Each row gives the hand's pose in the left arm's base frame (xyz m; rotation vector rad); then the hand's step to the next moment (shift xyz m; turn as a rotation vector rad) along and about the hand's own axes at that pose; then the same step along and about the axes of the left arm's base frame.
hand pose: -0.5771 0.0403 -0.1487 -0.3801 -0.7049 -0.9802
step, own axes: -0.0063 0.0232 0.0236 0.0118 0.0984 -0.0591
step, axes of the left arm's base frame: 0.0089 0.0298 0.0130 0.1103 0.0088 -0.0329
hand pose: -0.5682 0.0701 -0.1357 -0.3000 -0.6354 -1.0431
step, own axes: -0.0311 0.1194 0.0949 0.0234 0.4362 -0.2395
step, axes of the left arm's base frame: 0.0607 0.1289 0.0627 0.4710 0.0711 -0.1458
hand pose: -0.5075 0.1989 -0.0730 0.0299 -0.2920 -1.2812
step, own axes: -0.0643 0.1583 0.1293 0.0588 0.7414 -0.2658
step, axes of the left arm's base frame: 0.1024 0.1249 0.1408 0.7727 0.1226 -0.1081
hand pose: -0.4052 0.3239 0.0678 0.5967 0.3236 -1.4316
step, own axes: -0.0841 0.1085 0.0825 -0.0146 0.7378 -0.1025
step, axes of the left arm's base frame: 0.0839 0.0260 0.1339 0.7366 0.0910 0.0644
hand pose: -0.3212 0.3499 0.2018 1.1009 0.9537 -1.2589
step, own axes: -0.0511 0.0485 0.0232 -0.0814 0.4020 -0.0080
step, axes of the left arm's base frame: 0.0426 -0.0115 0.0596 0.3926 0.0200 0.1172
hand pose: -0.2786 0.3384 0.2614 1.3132 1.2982 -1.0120
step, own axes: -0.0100 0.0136 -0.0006 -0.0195 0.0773 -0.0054
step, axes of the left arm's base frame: 0.0127 -0.0002 0.0111 0.0749 0.0070 0.0269
